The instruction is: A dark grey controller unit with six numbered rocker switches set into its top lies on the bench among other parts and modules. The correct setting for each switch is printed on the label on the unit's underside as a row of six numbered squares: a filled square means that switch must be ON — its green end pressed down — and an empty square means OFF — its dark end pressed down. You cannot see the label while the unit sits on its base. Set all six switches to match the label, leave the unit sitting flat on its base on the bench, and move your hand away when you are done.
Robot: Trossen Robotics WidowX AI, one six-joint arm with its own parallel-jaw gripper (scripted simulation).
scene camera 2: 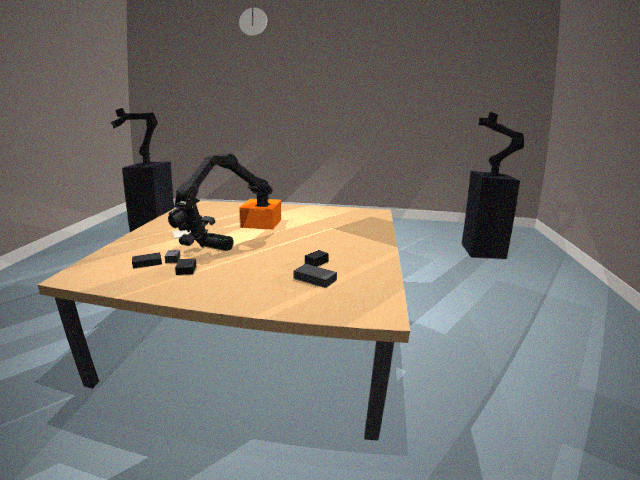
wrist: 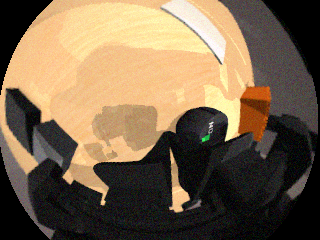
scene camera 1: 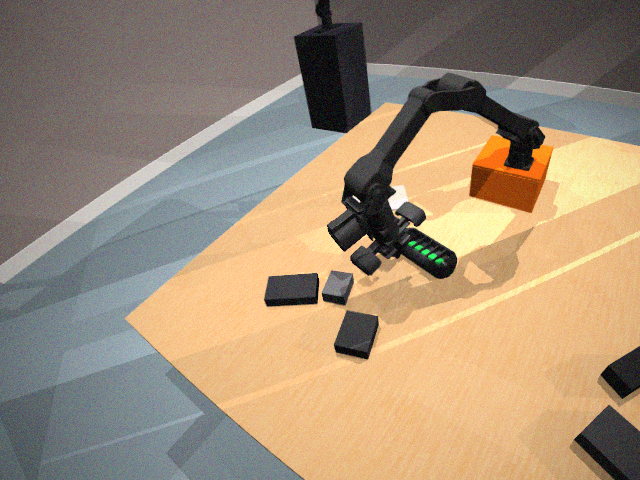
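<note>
Scene camera 1: my gripper (scene camera 1: 397, 257). Scene camera 2: my gripper (scene camera 2: 202, 246). Wrist view: my gripper (wrist: 167, 134).
</note>
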